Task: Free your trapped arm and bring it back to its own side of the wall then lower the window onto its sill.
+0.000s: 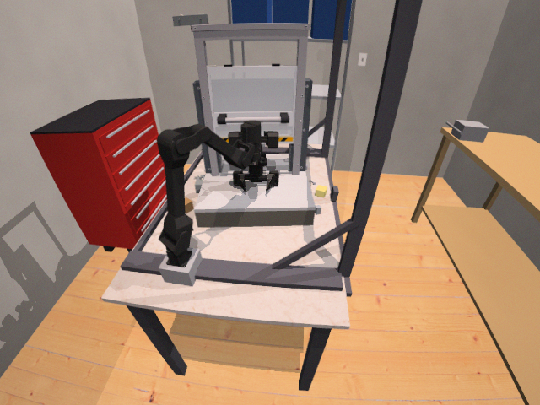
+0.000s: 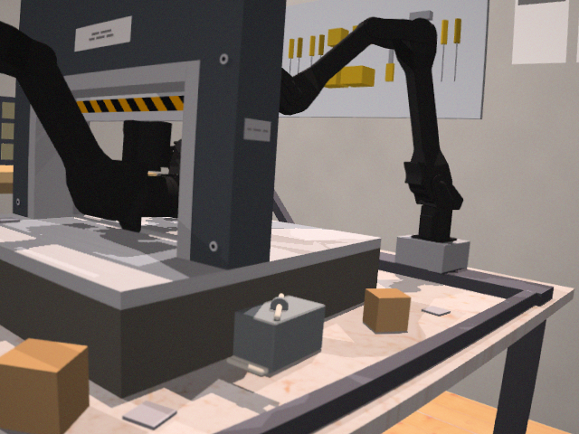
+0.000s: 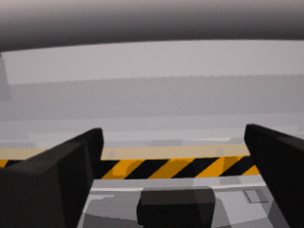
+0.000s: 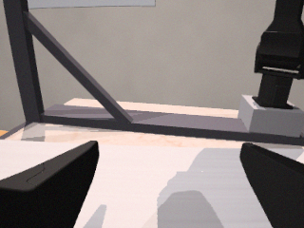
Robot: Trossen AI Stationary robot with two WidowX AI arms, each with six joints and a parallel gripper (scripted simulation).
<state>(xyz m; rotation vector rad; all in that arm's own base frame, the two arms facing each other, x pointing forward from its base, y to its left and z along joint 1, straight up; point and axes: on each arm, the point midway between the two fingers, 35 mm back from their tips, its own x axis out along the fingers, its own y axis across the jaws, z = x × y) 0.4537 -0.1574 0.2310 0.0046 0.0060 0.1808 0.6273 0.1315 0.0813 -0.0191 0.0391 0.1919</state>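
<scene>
Right now the window sash is 10 cm above my left hand, 4 cm to the right of it and 1 cm ahead of it. From my left hand the other things lie so: brown cube 28 cm below, 27 cm ahead, 15 cm to the left; then yellow cube 29 cm behind, 28 cm below, 9 cm to the right.
</scene>
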